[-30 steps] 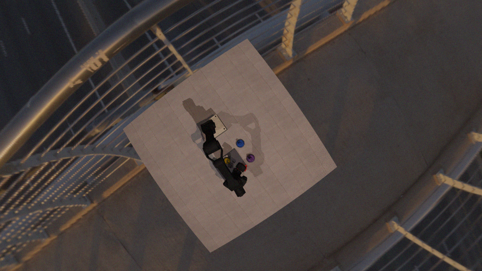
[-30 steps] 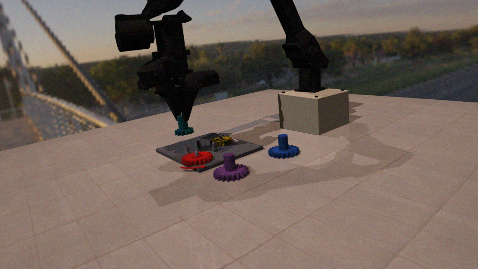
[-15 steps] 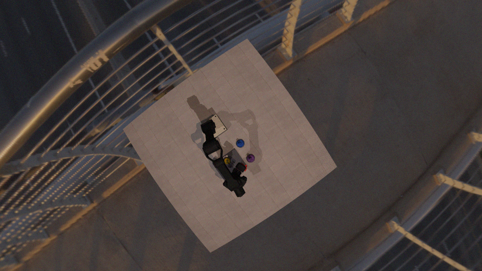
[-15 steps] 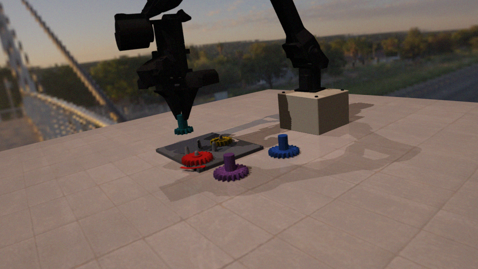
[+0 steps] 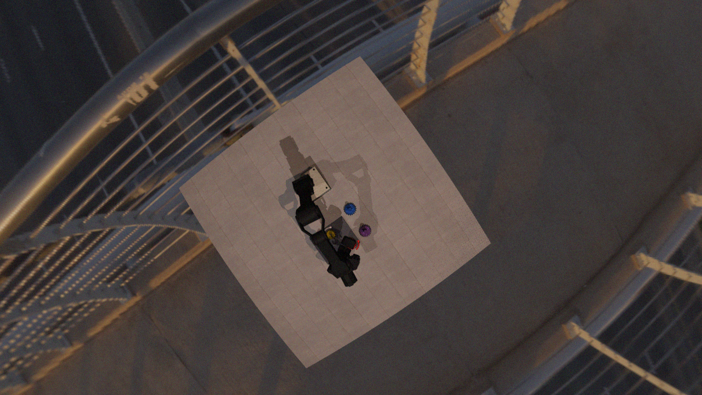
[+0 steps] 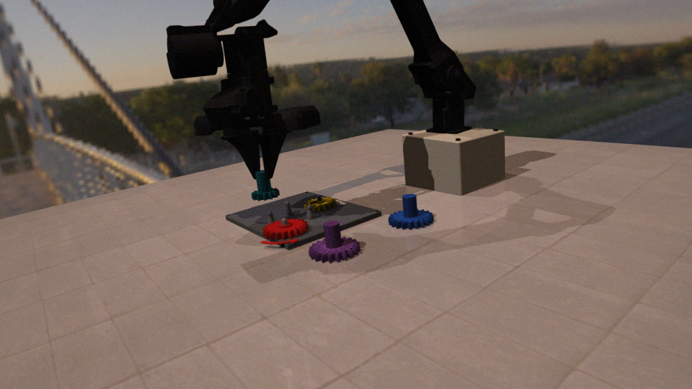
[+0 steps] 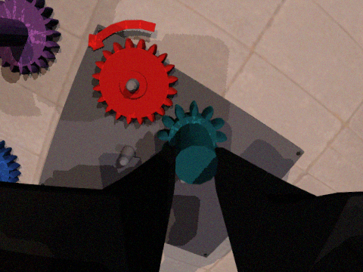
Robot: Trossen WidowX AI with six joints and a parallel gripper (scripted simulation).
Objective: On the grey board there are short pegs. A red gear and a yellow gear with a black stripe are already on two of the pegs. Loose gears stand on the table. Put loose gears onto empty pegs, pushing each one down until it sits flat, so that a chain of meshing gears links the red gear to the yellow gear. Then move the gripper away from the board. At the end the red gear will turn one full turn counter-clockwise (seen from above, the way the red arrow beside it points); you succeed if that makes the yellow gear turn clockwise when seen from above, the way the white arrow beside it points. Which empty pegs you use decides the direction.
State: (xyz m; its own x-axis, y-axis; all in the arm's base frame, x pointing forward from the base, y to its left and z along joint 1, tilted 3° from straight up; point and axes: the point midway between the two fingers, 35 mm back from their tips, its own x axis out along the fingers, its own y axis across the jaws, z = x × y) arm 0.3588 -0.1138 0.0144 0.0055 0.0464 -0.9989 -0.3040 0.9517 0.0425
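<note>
The red gear lies 1 cm ahead of my gripper tip, 5 cm to the left of it and 7 cm below it. Round my gripper tip: yellow gear (10 cm behind, 1 cm to the left, 6 cm below); teal gear (1 cm below); red arrow (4 cm ahead, 7 cm to the left, 7 cm below).
</note>
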